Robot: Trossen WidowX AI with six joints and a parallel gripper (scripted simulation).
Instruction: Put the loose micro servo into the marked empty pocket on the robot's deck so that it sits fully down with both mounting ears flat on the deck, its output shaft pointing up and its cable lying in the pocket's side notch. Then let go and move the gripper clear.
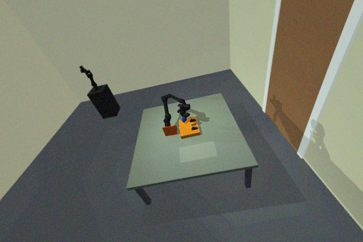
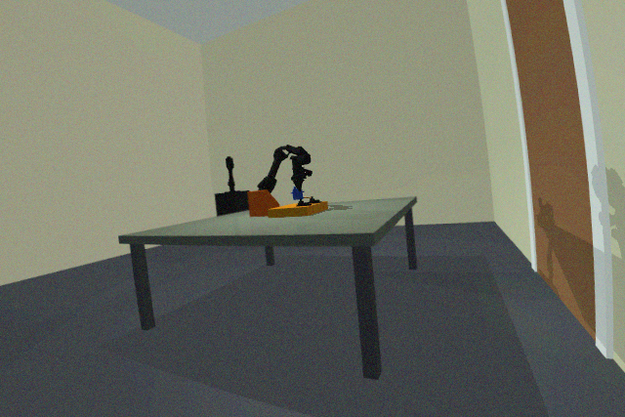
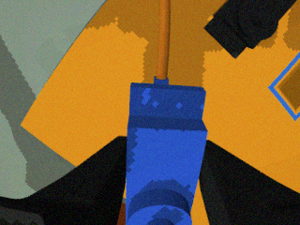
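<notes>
Now: gripper tip 10 cm above the orange deck, 8 cm to the left of it and 1 cm past it.
</notes>
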